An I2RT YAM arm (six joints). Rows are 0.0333 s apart.
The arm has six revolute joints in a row. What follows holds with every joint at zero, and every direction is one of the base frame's. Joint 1 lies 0.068 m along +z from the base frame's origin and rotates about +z. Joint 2 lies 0.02 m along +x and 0.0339 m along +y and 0.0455 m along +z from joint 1 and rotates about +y. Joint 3 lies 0.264 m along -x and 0.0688 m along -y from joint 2 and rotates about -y. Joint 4 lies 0.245 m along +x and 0.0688 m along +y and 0.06 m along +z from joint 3 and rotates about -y. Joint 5 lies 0.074 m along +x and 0.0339 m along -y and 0.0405 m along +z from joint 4 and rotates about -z. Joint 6 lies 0.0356 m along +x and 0.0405 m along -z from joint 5 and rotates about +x. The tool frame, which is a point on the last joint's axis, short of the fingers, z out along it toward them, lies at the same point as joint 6; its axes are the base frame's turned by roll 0, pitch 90 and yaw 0 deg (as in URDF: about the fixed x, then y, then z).
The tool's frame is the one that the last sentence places.
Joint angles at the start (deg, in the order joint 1, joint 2, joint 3, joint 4, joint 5, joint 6):
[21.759 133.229 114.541 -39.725 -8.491 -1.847]
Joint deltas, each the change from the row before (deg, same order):
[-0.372 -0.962 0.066 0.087 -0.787 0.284]
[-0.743 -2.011 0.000 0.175 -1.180 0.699]
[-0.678 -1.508 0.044 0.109 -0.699 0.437]
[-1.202 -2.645 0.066 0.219 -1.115 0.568]
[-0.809 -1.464 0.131 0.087 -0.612 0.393]
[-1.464 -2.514 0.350 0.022 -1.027 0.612]
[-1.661 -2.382 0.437 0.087 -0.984 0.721]
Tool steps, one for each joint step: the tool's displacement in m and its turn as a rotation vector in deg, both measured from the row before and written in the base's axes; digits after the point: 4 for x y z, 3 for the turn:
[0.0000 -0.0030 0.0087 1.152 -0.696 -0.191]
[-0.0008 -0.0066 0.0174 2.014 -1.440 -0.659]
[-0.0005 -0.0061 0.0132 1.315 -1.197 -0.618]
[-0.0019 -0.0111 0.0229 2.085 -2.250 -0.953]
[-0.0011 -0.0074 0.0130 1.181 -1.290 -0.705]
[-0.0029 -0.0134 0.0227 1.920 -2.278 -1.207]
[-0.0033 -0.0148 0.0220 1.880 -2.305 -1.448]

